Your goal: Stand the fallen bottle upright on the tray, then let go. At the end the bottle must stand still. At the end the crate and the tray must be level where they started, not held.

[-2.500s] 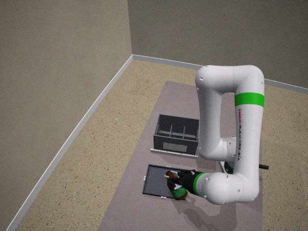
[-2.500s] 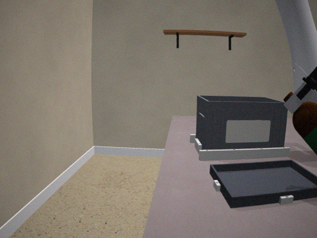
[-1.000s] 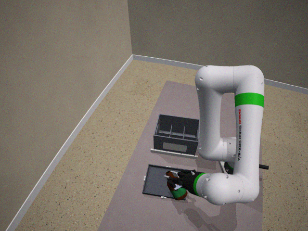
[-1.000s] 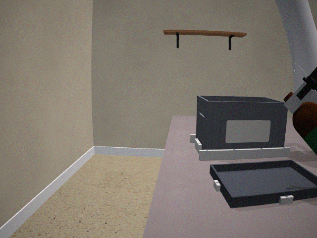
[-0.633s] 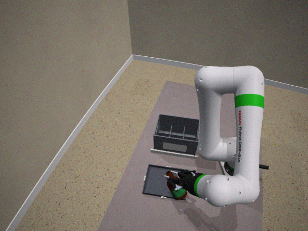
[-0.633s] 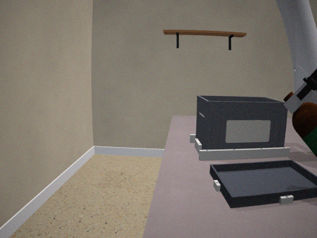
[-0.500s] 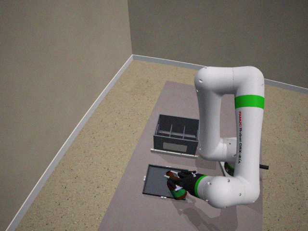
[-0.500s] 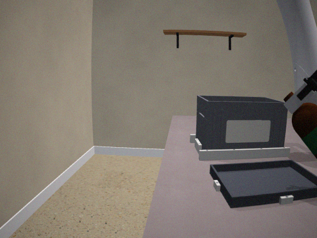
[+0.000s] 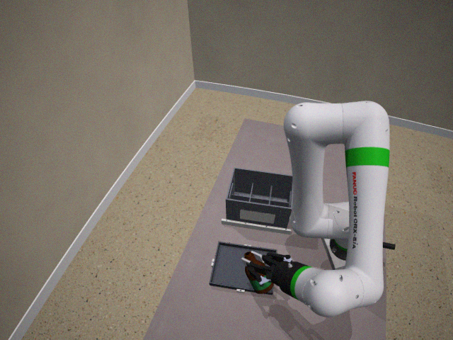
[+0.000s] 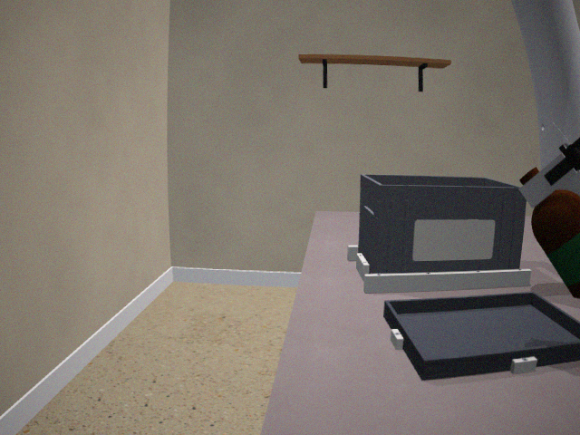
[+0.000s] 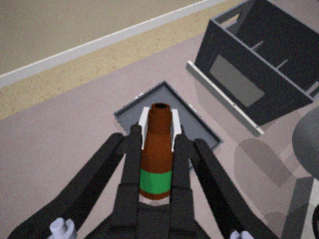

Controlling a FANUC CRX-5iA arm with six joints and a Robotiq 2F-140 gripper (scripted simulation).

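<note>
Now: the bottle 2 cm behind my hand, 1 cm to the left of it and 5 cm below it. Also, from my hand: tray: 4 cm ahead, 5 cm to the right, 20 cm below; then crate: 9 cm ahead, 35 cm to the right, 13 cm below.
</note>
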